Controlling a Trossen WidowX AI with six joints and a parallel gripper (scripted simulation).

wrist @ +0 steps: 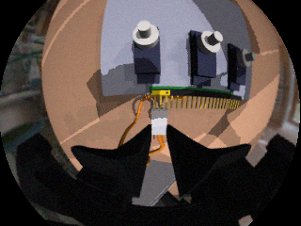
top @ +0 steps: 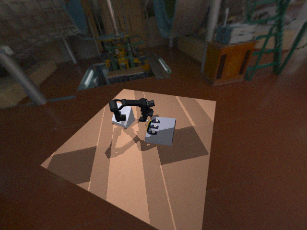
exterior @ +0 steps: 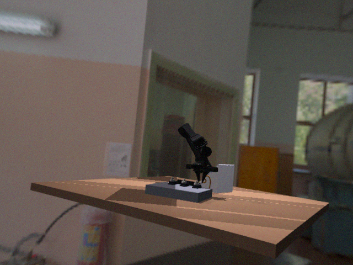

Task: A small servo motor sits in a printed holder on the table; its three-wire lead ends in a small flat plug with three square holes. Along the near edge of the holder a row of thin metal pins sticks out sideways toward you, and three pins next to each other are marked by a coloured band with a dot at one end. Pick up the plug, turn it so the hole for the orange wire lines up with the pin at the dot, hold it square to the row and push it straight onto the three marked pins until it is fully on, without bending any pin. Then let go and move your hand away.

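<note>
Now: the yellow band 4 cm ahead of my gripper tip. The rest, counted from my gripper tip: grey printed holder (21 cm ahead, 5 cm to the right, 4 cm below).
</note>
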